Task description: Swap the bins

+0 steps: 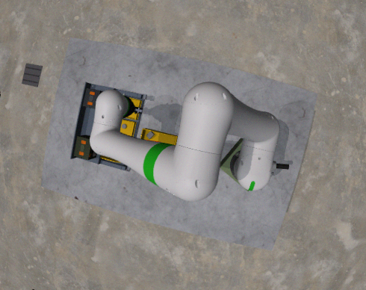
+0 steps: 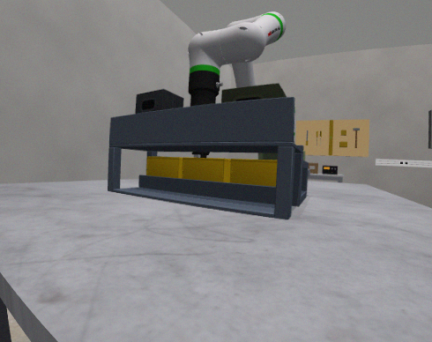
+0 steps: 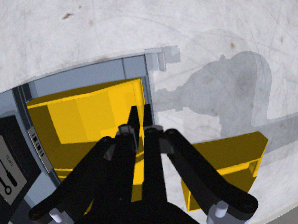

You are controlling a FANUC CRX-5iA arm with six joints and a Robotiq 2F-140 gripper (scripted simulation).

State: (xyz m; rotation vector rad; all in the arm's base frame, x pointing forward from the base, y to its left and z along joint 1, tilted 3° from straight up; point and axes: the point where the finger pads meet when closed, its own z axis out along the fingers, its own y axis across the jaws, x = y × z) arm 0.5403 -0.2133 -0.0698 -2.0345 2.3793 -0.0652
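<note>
The grey part lies 7 cm behind my hand, 12 cm to the left of it and 5 cm below it. Also, from my hand: dark shelf (13 cm ahead, 9 cm to the left); then black box (17 cm ahead, 3 cm to the right, 10 cm above).
</note>
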